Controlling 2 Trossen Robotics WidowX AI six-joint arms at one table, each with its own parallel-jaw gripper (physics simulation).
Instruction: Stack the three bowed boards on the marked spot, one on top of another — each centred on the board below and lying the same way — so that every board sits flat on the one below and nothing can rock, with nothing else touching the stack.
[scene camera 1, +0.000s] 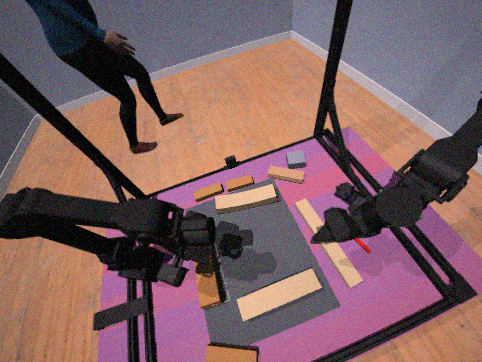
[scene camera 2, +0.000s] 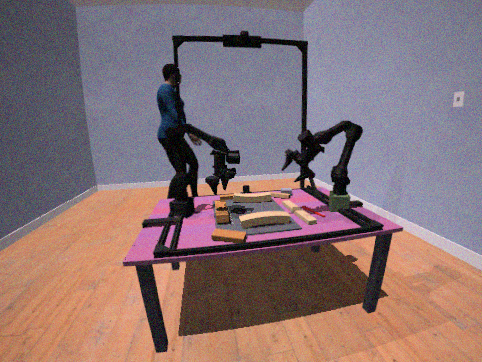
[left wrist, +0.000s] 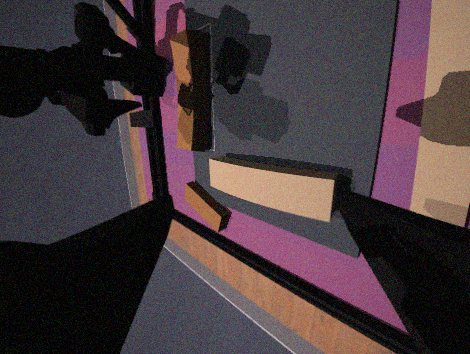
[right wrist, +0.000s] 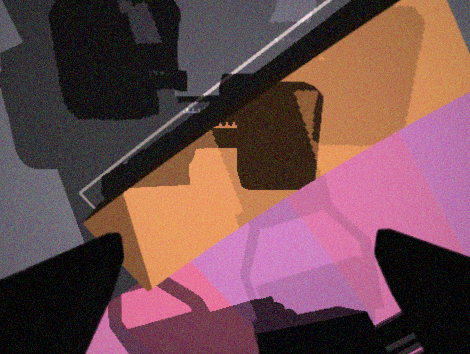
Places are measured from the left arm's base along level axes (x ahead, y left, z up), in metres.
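Pixels of known places: left gripper, fingertip midpoint: (scene camera 1: 323, 238) (scene camera 2: 288, 176) (left wrist: 256, 201); right gripper, fingertip midpoint: (scene camera 2: 220, 192) (left wrist: 144, 81) (right wrist: 249, 243); left arm's base at its link origin: (scene camera 2: 339, 193); right arm's base at its link origin: (scene camera 1: 135, 261) (scene camera 2: 181, 200) (left wrist: 126, 70).
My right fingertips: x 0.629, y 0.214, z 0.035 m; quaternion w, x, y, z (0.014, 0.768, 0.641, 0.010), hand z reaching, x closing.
Note:
Ahead of a thing's pixels: the offset from my right fingertips to its middle. "spot": to the spot under its first point. Level surfaces: height alone.
Two pale bowed boards lie on the grey mat {0.122 m down} (scene camera 1: 283, 230): one at its back edge {spot: 0.122 m back, 0.238 m right, 0.082 m down} (scene camera 1: 246, 198) (scene camera 2: 252, 197), one at its front {spot: 0.251 m back, 0.074 m left, 0.071 m down} (scene camera 1: 279, 294) (scene camera 2: 265, 218) (left wrist: 272, 191). An orange-brown board {0.008 m back, 0.019 m left, 0.092 m down} (scene camera 1: 207, 287) (scene camera 2: 221, 212) (left wrist: 182, 105) (right wrist: 174, 218) lies along the mat's left edge, beside the white outline of the marked spot {spot: 0.027 m back, 0.049 m right, 0.121 m down} (right wrist: 163, 128) (left wrist: 212, 88). My right gripper (scene camera 1: 230, 245) (scene camera 2: 219, 183) (right wrist: 249, 243) is open and empty, hanging just above that board. My left gripper (scene camera 1: 322, 233) (scene camera 2: 290, 159) (left wrist: 256, 201) is open and empty, raised over the table's right side.
A long flat pale plank {0.400 m back, 0.113 m right, 0.117 m down} (scene camera 1: 333, 248) and a red stick {0.483 m back, 0.143 m right, 0.125 m down} (scene camera 1: 363, 246) lie at the right. Small orange blocks {0.052 m ahead, 0.281 m right, 0.116 m down} (scene camera 1: 208, 191) {0.076 m back, 0.331 m right, 0.117 m down} (scene camera 1: 239, 182), a pale block {0.270 m back, 0.378 m right, 0.114 m down} (scene camera 1: 285, 174) and a grey cube {0.312 m back, 0.454 m right, 0.110 m down} (scene camera 1: 295, 159) lie at the back. Another orange block {0.128 m back, 0.245 m left, 0.112 m down} (scene camera 1: 232, 353) lies in front. A person (scene camera 1: 114, 65) walks behind.

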